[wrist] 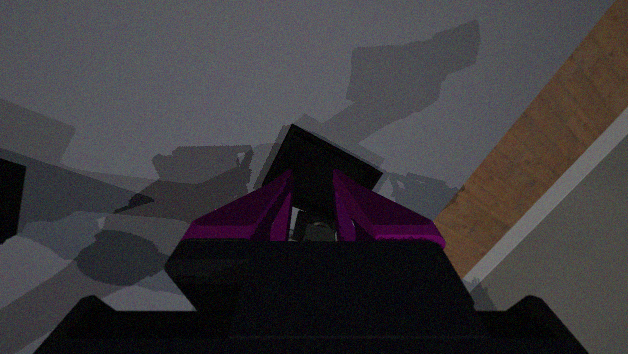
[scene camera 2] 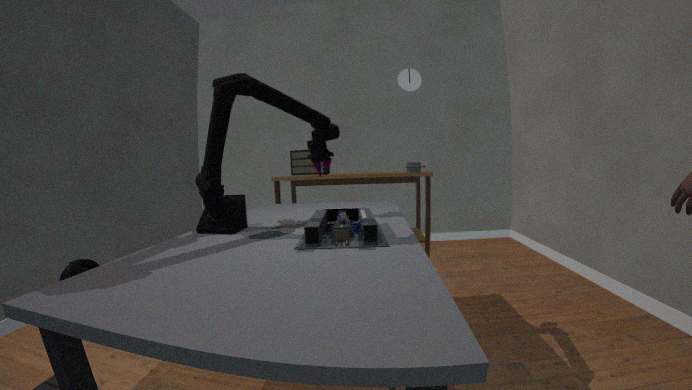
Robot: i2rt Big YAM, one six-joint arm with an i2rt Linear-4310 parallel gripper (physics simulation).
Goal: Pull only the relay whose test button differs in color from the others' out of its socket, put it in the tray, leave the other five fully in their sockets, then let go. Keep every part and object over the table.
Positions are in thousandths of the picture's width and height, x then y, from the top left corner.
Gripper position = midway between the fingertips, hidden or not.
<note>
In view: my gripper (wrist: 499,501) and a black tray (wrist: 498,462).
</note>
